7 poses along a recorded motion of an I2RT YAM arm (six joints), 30 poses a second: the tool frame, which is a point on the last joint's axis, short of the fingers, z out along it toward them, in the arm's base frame.
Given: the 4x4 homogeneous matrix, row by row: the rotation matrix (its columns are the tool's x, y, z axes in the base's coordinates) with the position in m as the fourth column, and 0 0 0 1 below. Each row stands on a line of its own.
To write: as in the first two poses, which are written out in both.
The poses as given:
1:
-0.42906 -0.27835 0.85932 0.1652
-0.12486 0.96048 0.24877 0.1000
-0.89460 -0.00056 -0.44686 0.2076
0 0 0 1
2:
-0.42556 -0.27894 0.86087 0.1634
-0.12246 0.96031 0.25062 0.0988
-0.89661 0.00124 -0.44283 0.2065
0 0 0 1
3:
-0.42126 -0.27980 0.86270 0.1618
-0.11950 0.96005 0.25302 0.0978
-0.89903 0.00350 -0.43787 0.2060
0 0 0 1
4:
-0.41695 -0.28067 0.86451 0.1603
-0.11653 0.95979 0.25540 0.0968
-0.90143 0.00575 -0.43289 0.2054
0 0 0 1
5:
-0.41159 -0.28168 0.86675 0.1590
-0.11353 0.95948 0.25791 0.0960
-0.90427 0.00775 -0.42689 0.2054
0 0 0 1
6:
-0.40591 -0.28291 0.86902 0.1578
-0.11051 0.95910 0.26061 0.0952
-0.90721 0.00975 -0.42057 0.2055
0 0 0 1
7:
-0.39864 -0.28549 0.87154 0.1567
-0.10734 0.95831 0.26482 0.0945
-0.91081 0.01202 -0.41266 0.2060
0 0 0 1
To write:
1: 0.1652 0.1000 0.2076 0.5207 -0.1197 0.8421 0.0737
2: 0.1634 0.0988 0.2065 0.5225 -0.1193 0.8409 0.0749
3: 0.1618 0.0978 0.2060 0.5246 -0.1189 0.8395 0.0764
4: 0.1603 0.0968 0.2054 0.5268 -0.1185 0.8381 0.0779
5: 0.1590 0.0960 0.2054 0.5294 -0.1181 0.8364 0.0794
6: 0.1578 0.0952 0.2055 0.5321 -0.1179 0.8345 0.0810
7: 0.1567 0.0945 0.2060 0.5355 -0.1180 0.8321 0.0832
